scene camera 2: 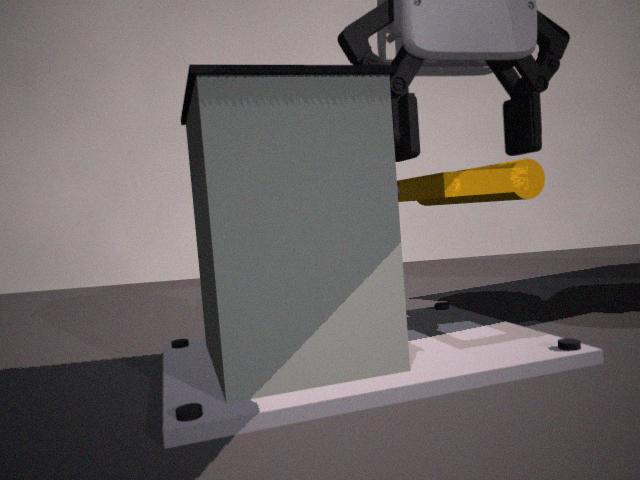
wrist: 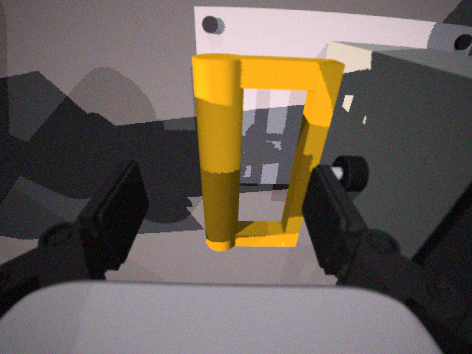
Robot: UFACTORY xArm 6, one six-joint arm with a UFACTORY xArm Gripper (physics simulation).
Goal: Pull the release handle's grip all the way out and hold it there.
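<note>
The yellow release handle is a rectangular loop with a round grip bar (scene camera 2: 496, 180) (wrist: 220, 145) on its outer side, away from the box. In the scene view it sticks out to the right of the grey-green box. In the wrist view a short pale rod and black collar (wrist: 354, 173) show at the box's face, partly hidden by the right finger. My gripper (scene camera 2: 462, 152) (wrist: 225, 185) is open and empty, pointing down a little above the handle. In the wrist view the grip bar appears between the two fingers, and the right finger overlaps the loop's box-side edge.
The tall grey-green box (scene camera 2: 305, 222) (wrist: 415, 130) with a black top (scene camera 2: 289, 70) stands on a pale base plate (scene camera 2: 537, 348) (wrist: 280, 35) with black bolts at its corners. The box stands close beside the finger on its side. Dark shadows lie on the floor behind and to the left.
</note>
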